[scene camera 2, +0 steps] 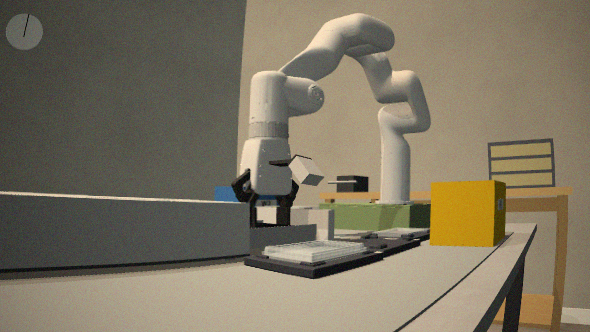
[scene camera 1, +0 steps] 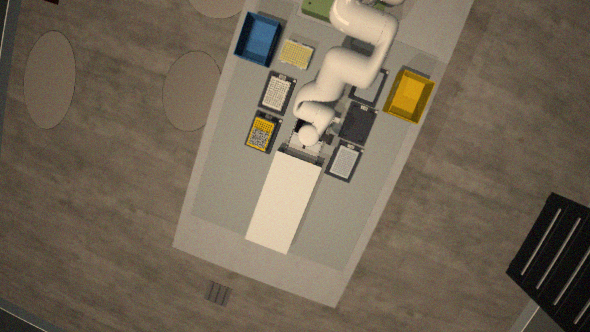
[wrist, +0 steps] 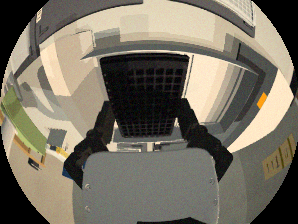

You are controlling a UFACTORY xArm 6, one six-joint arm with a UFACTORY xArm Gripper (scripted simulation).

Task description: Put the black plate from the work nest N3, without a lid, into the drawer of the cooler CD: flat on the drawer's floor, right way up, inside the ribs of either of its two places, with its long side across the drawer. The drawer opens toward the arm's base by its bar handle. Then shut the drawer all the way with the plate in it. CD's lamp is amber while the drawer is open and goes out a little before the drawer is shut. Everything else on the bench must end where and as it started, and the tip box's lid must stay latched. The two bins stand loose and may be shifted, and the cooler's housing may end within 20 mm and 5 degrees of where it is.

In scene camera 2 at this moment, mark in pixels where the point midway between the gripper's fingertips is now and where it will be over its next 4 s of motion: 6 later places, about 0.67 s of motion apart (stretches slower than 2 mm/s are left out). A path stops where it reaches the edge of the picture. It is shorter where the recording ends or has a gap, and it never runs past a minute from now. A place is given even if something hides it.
The gripper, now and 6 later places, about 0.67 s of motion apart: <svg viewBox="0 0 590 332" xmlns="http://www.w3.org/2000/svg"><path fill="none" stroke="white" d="M267 228L266 232L268 232L269 226L269 209L269 195L270 179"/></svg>
